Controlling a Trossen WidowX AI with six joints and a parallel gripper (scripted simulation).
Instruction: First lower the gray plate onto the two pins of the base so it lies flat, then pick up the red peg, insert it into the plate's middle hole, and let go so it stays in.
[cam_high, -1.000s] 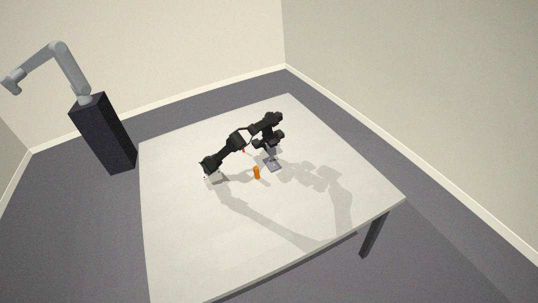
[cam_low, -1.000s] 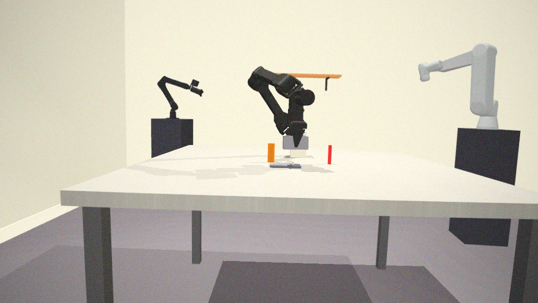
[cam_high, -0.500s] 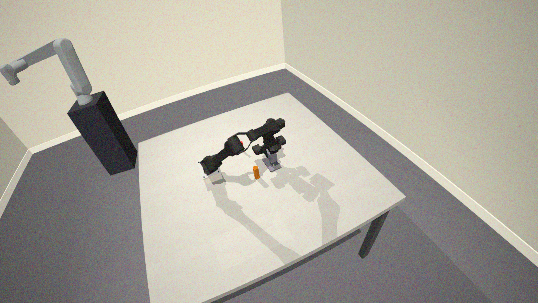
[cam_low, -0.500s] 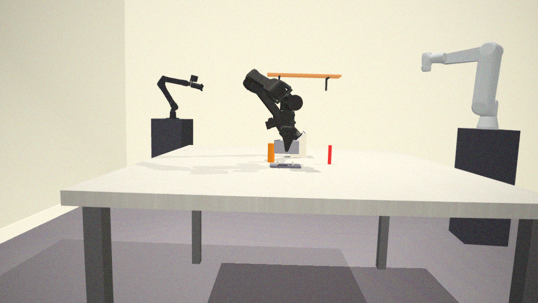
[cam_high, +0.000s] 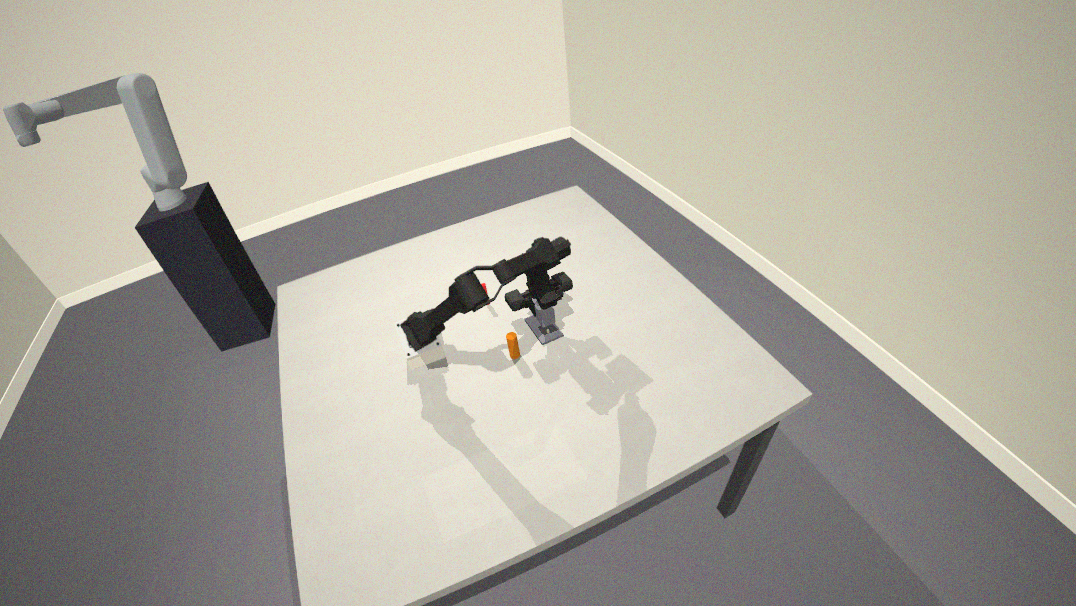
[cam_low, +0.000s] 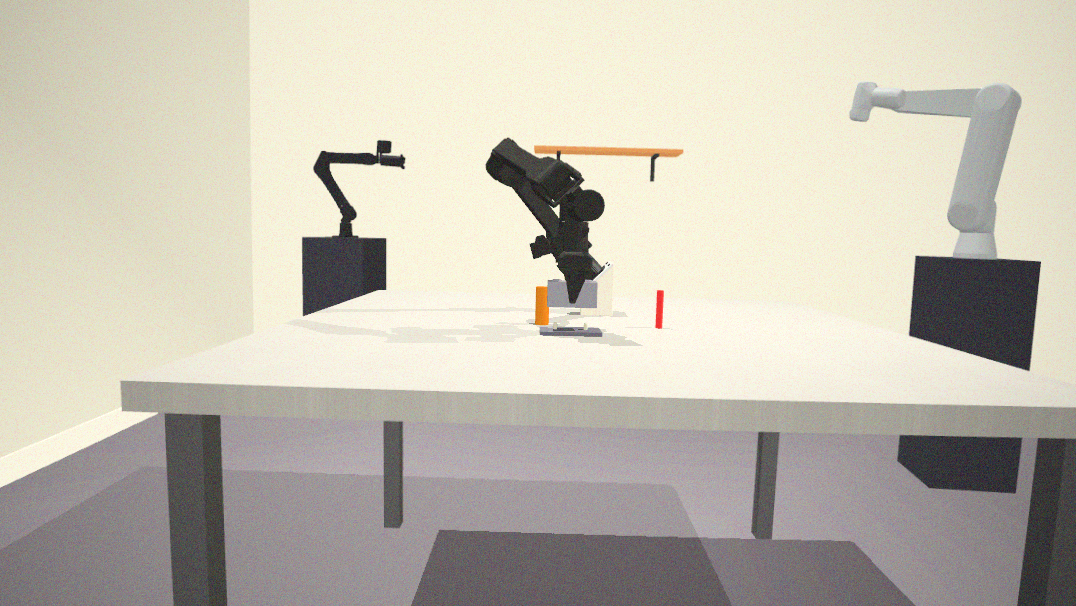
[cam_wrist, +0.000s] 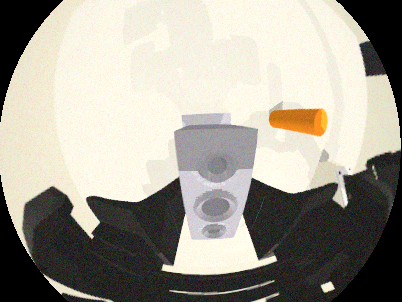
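The base lies 5 cm below my gripper tip. The rest, counted from my gripper tip: red peg (18 cm to the left, 13 cm behind, 2 cm below); gray plate (3 cm above); orange cylinder (11 cm behind, 7 cm to the right, 2 cm below).
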